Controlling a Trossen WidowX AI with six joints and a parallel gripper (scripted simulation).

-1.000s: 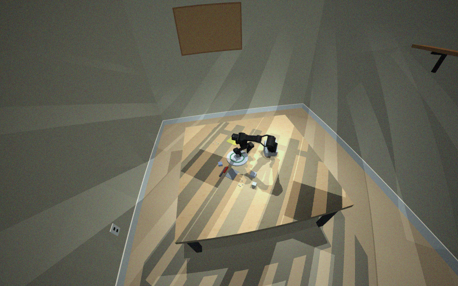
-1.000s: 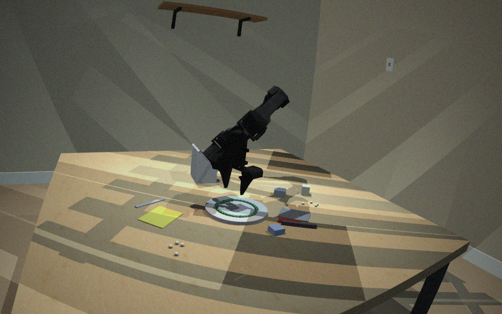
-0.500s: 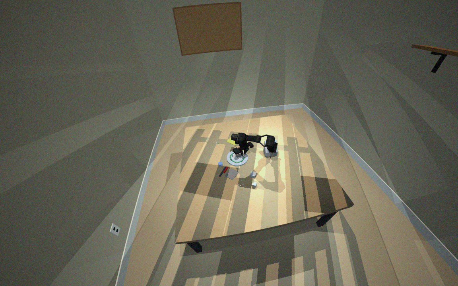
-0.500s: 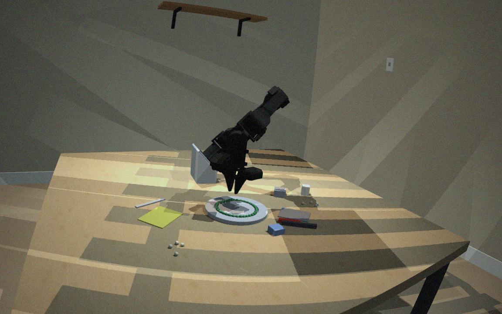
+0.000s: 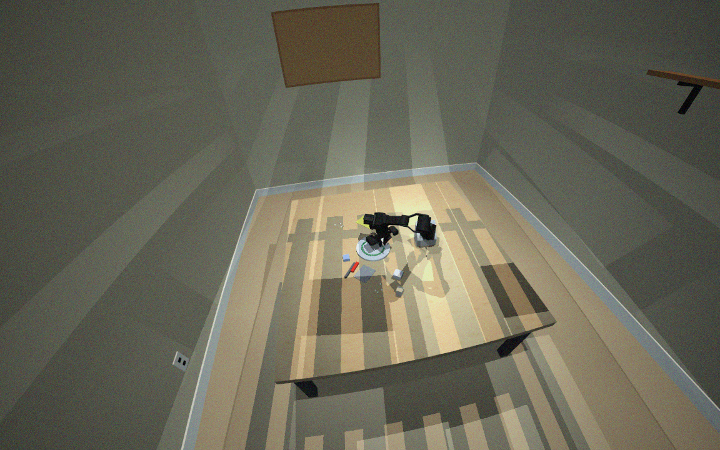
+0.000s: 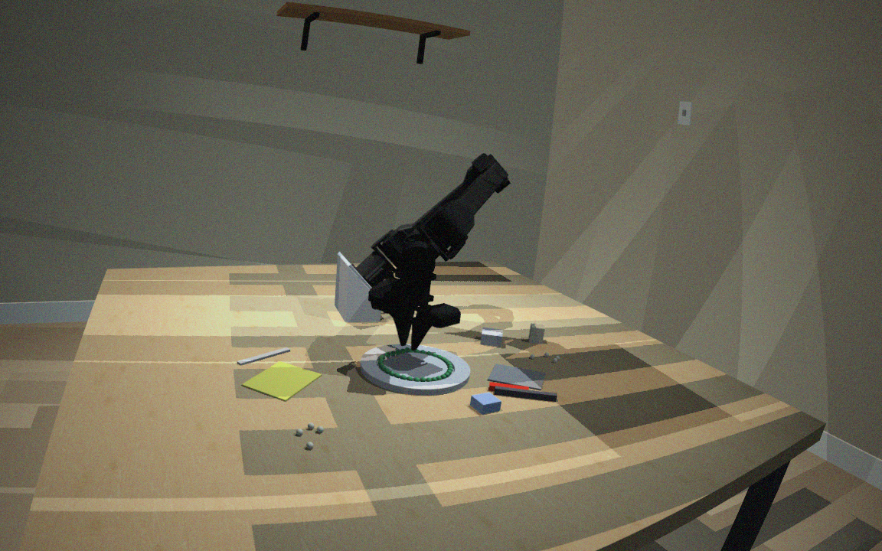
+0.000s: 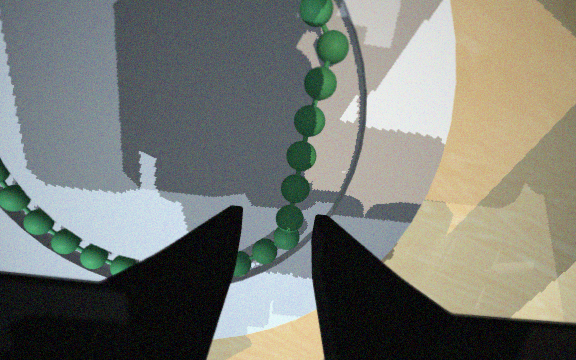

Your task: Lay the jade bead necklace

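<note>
Now: gripper tip 5 cm short of the round grey bead board, 1 cm to the left of it and 1 cm above it. The rest, counted from my gripper tip: grey plate (15 cm ahead, 15 cm to the left, 2 cm below); then blue block (22 cm ahead, 2 cm to the left, 1 cm below); then red and black pen (20 cm ahead, 10 cm to the left, 2 cm below).
</note>
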